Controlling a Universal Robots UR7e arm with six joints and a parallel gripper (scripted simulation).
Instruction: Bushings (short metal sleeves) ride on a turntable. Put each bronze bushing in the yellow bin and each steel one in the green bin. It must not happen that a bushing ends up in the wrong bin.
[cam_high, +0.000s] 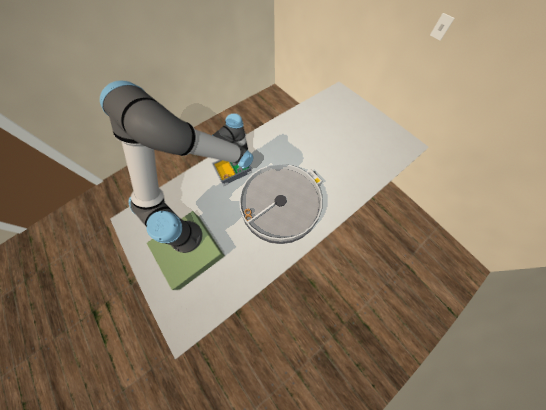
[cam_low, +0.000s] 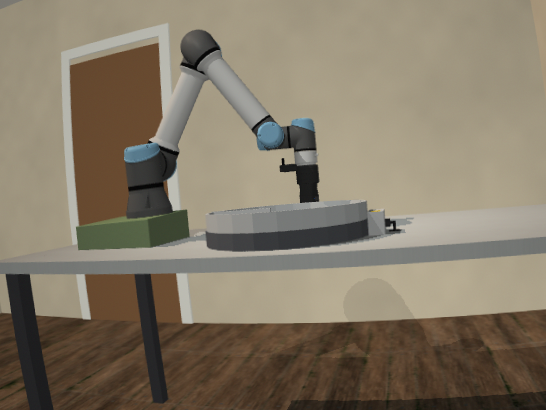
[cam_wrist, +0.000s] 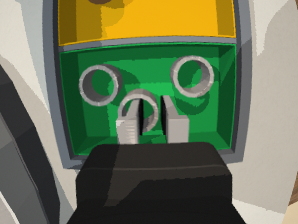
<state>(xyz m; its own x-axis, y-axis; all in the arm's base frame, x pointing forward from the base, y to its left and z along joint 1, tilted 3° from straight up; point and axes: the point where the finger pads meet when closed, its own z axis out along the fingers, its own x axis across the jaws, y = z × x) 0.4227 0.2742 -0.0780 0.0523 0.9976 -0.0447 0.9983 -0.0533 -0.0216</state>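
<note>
Right now the yellow bin is 6 cm behind my hand. From my hand the other things lie so: grey turntable 7 cm ahead, 34 cm to the right, 2 cm above.
</note>
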